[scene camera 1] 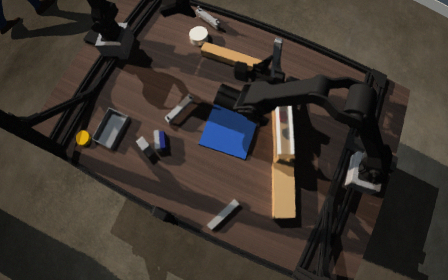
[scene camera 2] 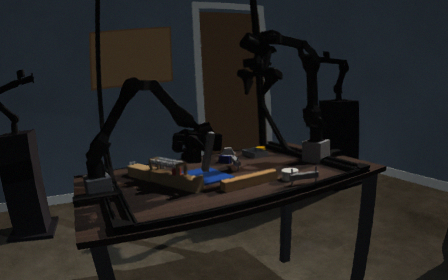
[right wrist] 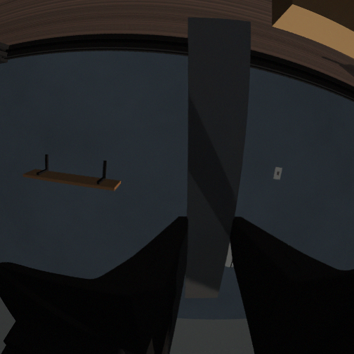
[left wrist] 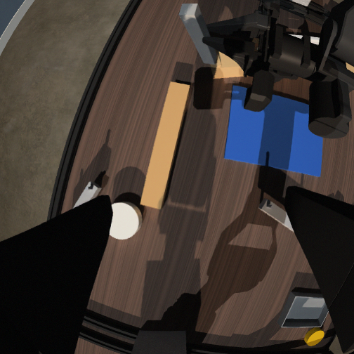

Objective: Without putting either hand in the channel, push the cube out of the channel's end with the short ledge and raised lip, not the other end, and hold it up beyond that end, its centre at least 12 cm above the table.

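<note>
A wooden channel (scene camera 1: 275, 145) (scene camera 2: 165, 178) with a white-edged, see-through top stands at the right of scene camera 1. Its long ledge (scene camera 1: 284, 192) points down the picture. The short-ledge end (left wrist: 229, 67) (scene camera 2: 195, 184) is largely hidden by the right arm in scene camera 1. The red cube (scene camera 1: 283, 116) (scene camera 2: 176, 171) shows inside the channel, towards the short-ledge end. My right gripper (scene camera 1: 274, 71) (right wrist: 208, 225) is shut on a grey bar (scene camera 1: 277, 50) (scene camera 2: 208, 152) (left wrist: 197, 35) (right wrist: 215, 125), above the table near that end. My left gripper (scene camera 2: 259, 86) (left wrist: 200, 201) is open and empty, high above the table.
A wooden beam (scene camera 1: 227, 53) (scene camera 2: 250, 180) (left wrist: 166, 145) and a white round tub (scene camera 1: 199, 35) (scene camera 2: 289, 174) (left wrist: 124, 221) lie beyond the blue mat (scene camera 1: 227, 132) (left wrist: 245, 135). A grey tray (scene camera 1: 112, 129), a handle-shaped piece (scene camera 1: 179, 109) and a loose pale bar (scene camera 1: 223, 215) lie elsewhere on the table.
</note>
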